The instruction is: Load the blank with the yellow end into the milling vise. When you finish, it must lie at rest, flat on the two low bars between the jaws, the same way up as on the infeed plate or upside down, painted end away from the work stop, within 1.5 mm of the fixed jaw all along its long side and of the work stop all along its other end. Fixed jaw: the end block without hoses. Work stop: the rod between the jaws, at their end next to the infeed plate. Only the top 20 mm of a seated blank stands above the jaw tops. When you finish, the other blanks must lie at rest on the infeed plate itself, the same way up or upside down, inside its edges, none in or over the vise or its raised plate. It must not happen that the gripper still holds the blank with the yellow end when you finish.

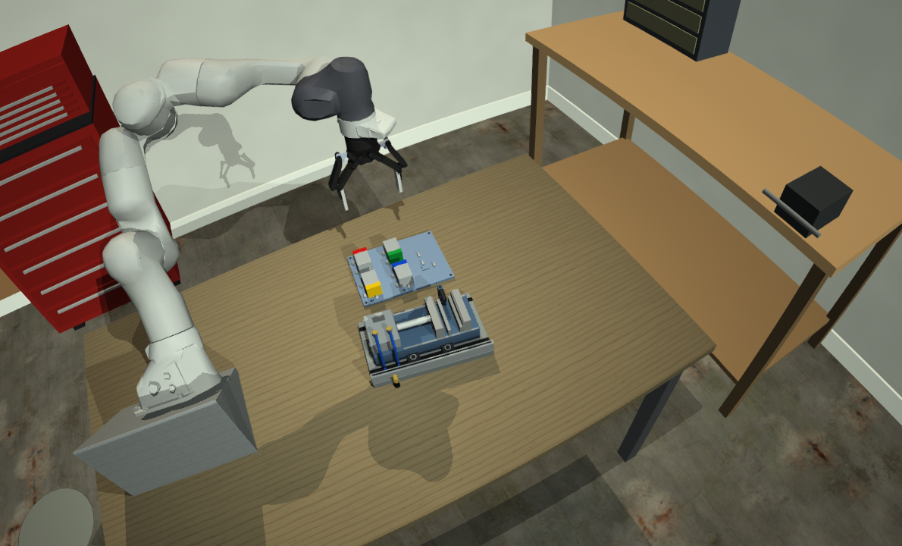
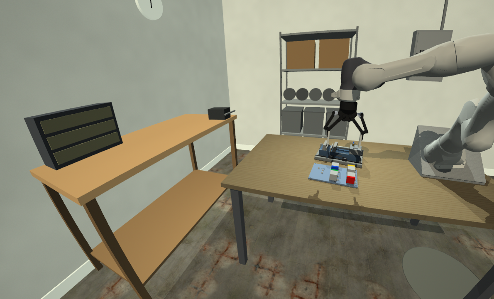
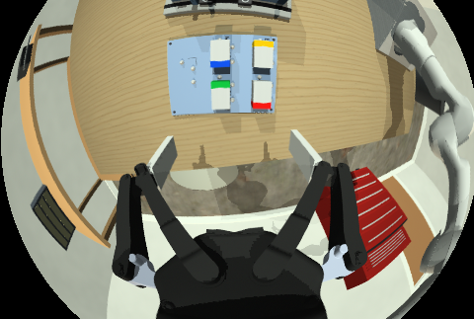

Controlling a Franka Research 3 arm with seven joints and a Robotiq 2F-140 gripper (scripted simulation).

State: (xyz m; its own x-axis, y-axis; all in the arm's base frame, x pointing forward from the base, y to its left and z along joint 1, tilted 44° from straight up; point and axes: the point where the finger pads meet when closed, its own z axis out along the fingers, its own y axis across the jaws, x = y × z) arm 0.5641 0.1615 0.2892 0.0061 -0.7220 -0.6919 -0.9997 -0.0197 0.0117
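The green-ended blank lies 200 mm below my hand, 20 mm to the right of it and 20 mm ahead of it. The rest, counted from my hand: red-ended blank: 200 mm below, 70 mm behind, 20 mm to the right; blue-ended blank: 200 mm below, 120 mm to the right, 20 mm ahead; work stop: 280 mm to the right, 130 mm below, 70 mm ahead.
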